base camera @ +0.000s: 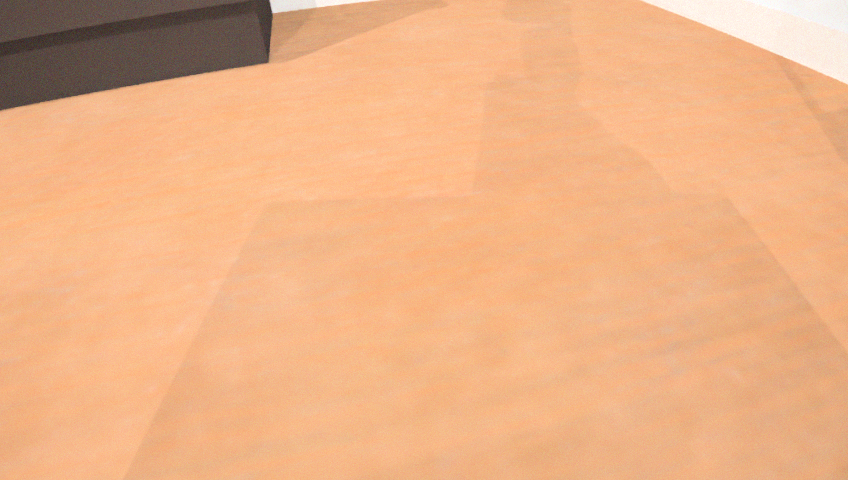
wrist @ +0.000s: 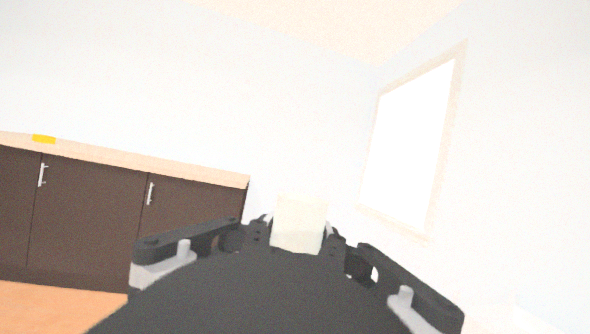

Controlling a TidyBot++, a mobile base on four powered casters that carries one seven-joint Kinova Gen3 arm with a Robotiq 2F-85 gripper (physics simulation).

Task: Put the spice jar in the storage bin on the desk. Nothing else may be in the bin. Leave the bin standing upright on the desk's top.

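Frame: origin at the arm's base, x left, y up, z ahead, level; millimetres.
Seen in the pictures: gripper, between the fingertips: (wrist: pixel 298 225).
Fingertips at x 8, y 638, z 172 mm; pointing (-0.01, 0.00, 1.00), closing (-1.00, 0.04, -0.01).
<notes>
A point is followed by its place in that frame.
My gripper (wrist: pixel 298 225) @(x 8, y 638, z 172 mm) is shut on the spice jar (wrist: pixel 300 215) @(x 9, y 659, z 129 mm), a pale cream, smooth-sided piece that stands up between the fingertips at the lower middle of the wrist view. The gripper body hides the jar's lower part. The gripper and jar are in the air, facing a wall and a window. The storage bin and the desk cannot be made out in either view.
Dark brown cabinets (wrist: pixel 90 215) @(x 1251, y 140, z 899 mm) (base camera: pixel 148 65) @(x 675, y -357, z 1123 mm) with a light counter top (wrist: pixel 150 162) @(x 1080, y 514, z 1078 mm) stand at the left. A small yellow thing (wrist: pixel 44 139) @(x 1657, y 537, z 865 mm) is on the counter. A bright window (wrist: pixel 407 145) @(x -735, y 1038, z 1414 mm) is at the right. The orange wood floor (base camera: pixel 416 327) @(x 24, y -396, z 399 mm) carries shadows.
</notes>
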